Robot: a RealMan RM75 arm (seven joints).
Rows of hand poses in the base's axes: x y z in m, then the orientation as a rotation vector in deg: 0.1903, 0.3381, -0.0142, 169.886, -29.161, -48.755; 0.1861, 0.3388, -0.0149, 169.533, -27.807, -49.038; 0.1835, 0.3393, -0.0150, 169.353, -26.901, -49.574; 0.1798, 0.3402, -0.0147, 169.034, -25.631, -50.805; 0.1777, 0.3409, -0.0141, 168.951, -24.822, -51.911; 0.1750, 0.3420, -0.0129, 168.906, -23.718, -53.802; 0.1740, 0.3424, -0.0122, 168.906, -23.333, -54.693; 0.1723, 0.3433, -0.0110, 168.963, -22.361, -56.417; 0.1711, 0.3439, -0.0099, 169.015, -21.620, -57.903; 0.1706, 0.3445, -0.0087, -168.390, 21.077, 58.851; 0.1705, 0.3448, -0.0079, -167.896, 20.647, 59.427; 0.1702, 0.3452, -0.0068, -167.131, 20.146, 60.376; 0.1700, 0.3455, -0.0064, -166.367, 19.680, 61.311
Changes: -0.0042, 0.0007, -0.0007, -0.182, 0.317, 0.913; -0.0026, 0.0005, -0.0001, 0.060, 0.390, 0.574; -0.0037, 0.0009, 0.0003, 0.208, 0.839, 0.772; -0.0021, 0.0007, 0.0006, 0.367, 0.678, 0.439; -0.0027, 0.0011, 0.0012, 0.718, 1.114, 0.544; -0.0010, 0.0004, 0.0007, 0.356, 0.512, 0.161; -0.0017, 0.0009, 0.0012, 0.769, 0.972, 0.440; -0.0012, 0.0006, 0.0011, 0.671, 0.829, 0.309; -0.0005, 0.0006, 0.0012, 0.578, 0.646, 0.142; -0.0001, 0.0003, 0.0008, 0.436, 0.410, 0.116; -0.0003, 0.0004, 0.0011, 0.604, 0.678, 0.098; -0.0002, 0.0003, 0.0004, 0.588, 0.674, 0.081
